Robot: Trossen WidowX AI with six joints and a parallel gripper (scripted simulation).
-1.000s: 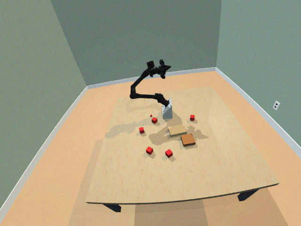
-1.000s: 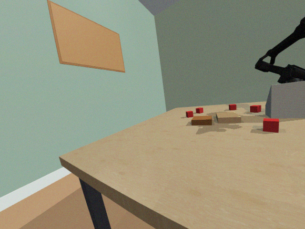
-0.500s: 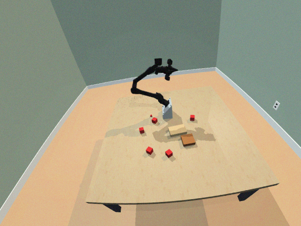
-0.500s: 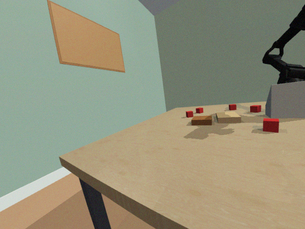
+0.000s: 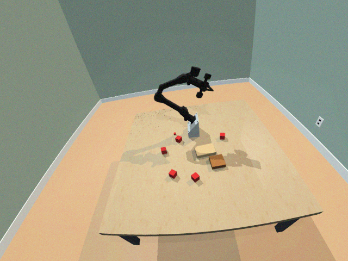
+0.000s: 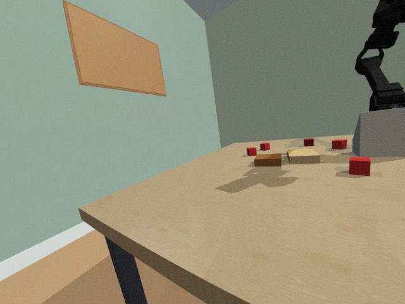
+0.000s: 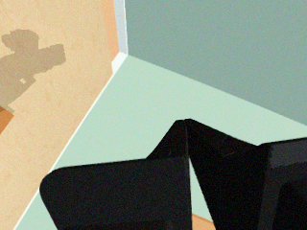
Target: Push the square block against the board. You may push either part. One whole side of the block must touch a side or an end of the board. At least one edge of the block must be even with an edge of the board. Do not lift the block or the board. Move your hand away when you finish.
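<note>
Now: the pale tan board 190 mm ahead of my gripper tip, 100 mm to the right of it and 400 mm below it. From my gripper tip the other things lie so: brown square block: 310 mm ahead, 30 mm to the right, 400 mm below.
</note>
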